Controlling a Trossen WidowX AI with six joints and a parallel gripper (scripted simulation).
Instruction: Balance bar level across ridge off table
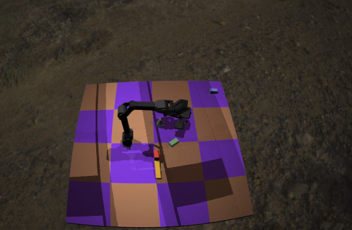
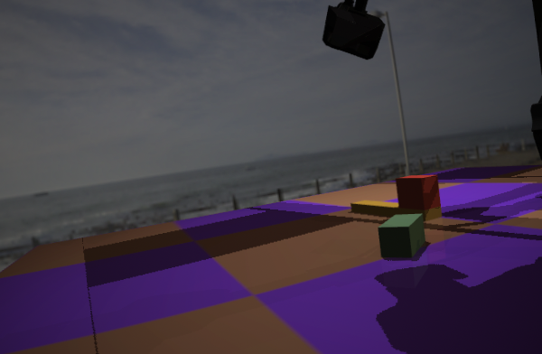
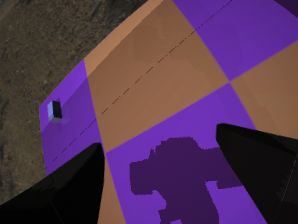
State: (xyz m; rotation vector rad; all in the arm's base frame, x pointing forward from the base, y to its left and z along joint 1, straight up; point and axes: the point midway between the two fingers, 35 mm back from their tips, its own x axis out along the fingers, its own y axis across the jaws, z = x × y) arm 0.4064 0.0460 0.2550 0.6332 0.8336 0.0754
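Right now my gripper tip is 22 cm above the green block, 9 cm past it and 7 cm to the left of it. The rest, counted from my gripper tip: light-blue block: 44 cm to the left, 31 cm ahead, 22 cm below.
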